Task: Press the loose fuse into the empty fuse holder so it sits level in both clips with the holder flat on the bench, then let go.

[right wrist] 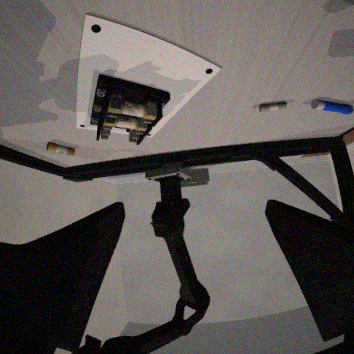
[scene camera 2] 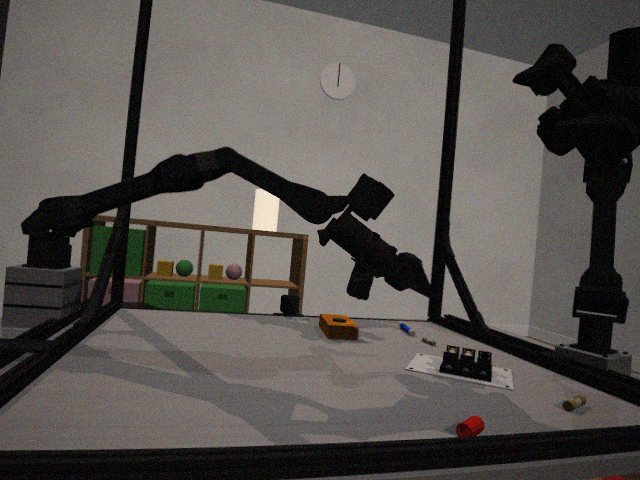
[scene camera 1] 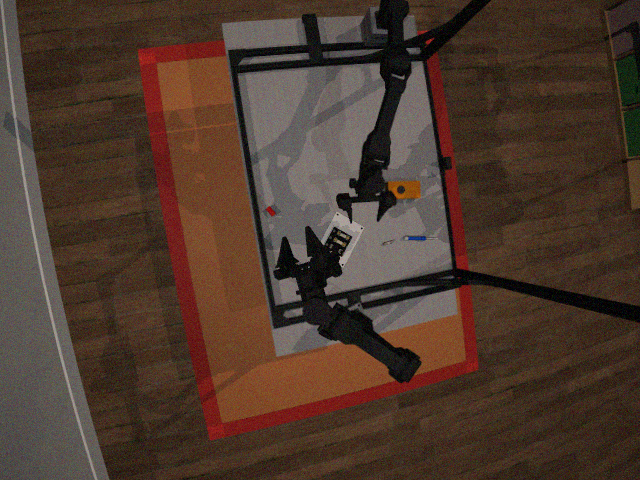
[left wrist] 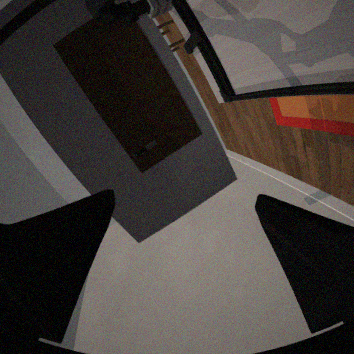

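Pixels of known places: left gripper, fingertip midpoint: point(scene camera 2: 532, 102) point(scene camera 1: 295, 231) point(left wrist: 187, 199); right gripper, fingertip midpoint: point(right wrist: 196, 208) point(scene camera 2: 422, 290) point(scene camera 1: 364, 222); left arm's base, origin of the base link: point(right wrist: 169, 178) point(scene camera 2: 593, 349); right arm's base, origin of the base link: point(scene camera 2: 47, 266) point(scene camera 1: 384, 20) point(left wrist: 145, 4).
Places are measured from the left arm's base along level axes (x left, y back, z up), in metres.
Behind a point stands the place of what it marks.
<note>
The black fuse holder point(scene camera 1: 338, 241) point(scene camera 2: 466, 365) @[x -0.057, y -0.304, z -0.022 m] point(right wrist: 162, 95) @[x -0.125, y -0.282, z -0.031 m] is on a white board point(scene camera 2: 424, 363) @[x -0.132, y -0.325, z -0.039 m] point(right wrist: 145, 45) @[x -0.139, y -0.339, z -0.039 m]. Two brass-capped fuses sit in it; the clips at its right end in scene camera 2 are empty. A loose brass-capped fuse point(scene camera 2: 573, 403) @[x 0.109, y -0.278, z -0.028 m] point(right wrist: 60, 148) @[x 0.095, y -0.262, z -0.031 m] lies on the bench away from the board; in scene camera 1 it does not show. My left gripper point(scene camera 1: 296, 233) @[x 0.092, y -0.407, z 0.363 m] point(left wrist: 187, 199) @[x 0.092, y -0.407, z 0.363 m] is open and empty, raised high, beside the holder in scene camera 1. My right gripper point(scene camera 1: 364, 220) @[x -0.159, y -0.320, z 0.090 m] point(scene camera 2: 428, 295) @[x -0.159, y -0.320, z 0.090 m] point(right wrist: 196, 208) @[x -0.159, y -0.320, z 0.090 m] is open and empty, above the bench near the board.
A grey-ended, fuse-like cylinder point(scene camera 1: 387, 242) @[x -0.247, y -0.196, z -0.032 m] point(scene camera 2: 428, 341) @[x -0.250, y -0.197, z -0.034 m] point(right wrist: 273, 106) @[x -0.252, y -0.197, z -0.033 m] lies near a blue-handled screwdriver point(scene camera 1: 415, 238) @[x -0.357, y -0.162, z -0.027 m] point(scene camera 2: 406, 328) @[x -0.352, y -0.170, z -0.029 m] point(right wrist: 336, 107) @[x -0.359, y -0.167, z -0.029 m]. An orange block point(scene camera 1: 412, 190) @[x -0.413, y -0.336, z -0.011 m] point(scene camera 2: 338, 328) @[x -0.328, y -0.386, z -0.017 m] lies beside the right gripper in scene camera 1. A red cylinder point(scene camera 1: 270, 210) @[x 0.102, y -0.486, z -0.022 m] point(scene camera 2: 470, 426) @[x 0.110, y -0.495, z -0.024 m] lies near the frame's edge.
</note>
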